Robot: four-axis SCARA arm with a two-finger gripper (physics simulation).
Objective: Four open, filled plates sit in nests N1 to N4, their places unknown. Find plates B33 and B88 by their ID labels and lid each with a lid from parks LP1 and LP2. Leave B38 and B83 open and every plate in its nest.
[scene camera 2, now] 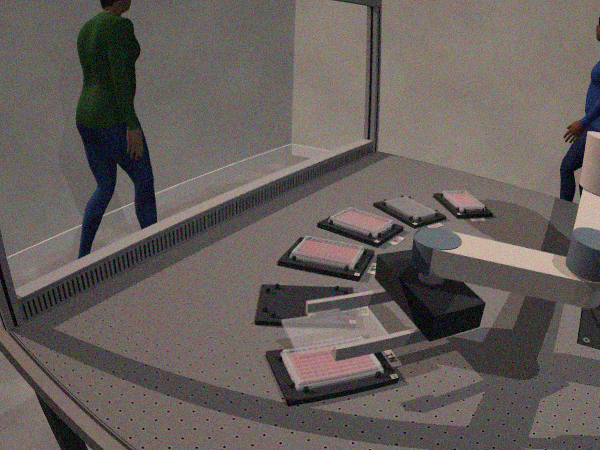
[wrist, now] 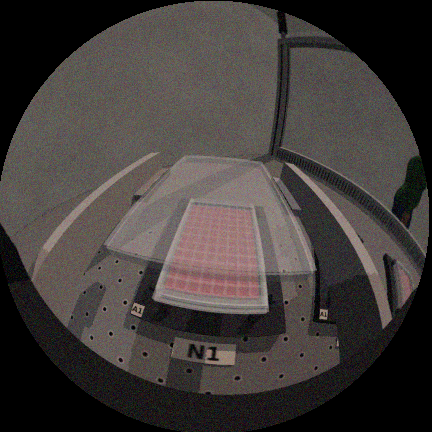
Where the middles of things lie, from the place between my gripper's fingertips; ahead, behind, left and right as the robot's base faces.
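Nest N1 point(scene camera 2: 292, 397): from my hand, 1 cm behind, 2 cm to the right, 8 cm below. N3 plate point(scene camera 2: 359, 221): 50 cm to the right of my hand, 20 cm ahead, 7 cm below. Lid park LP1 point(scene camera 2: 288, 301): 15 cm to the right of my hand, 12 cm ahead, 8 cm below. Nest N2 point(scene camera 2: 285, 261): 32 cm to the right of my hand, 18 cm ahead, 8 cm below. Going by their middles, of the things named here: nest N1 nearest to my hand, N3 plate farthest from it.
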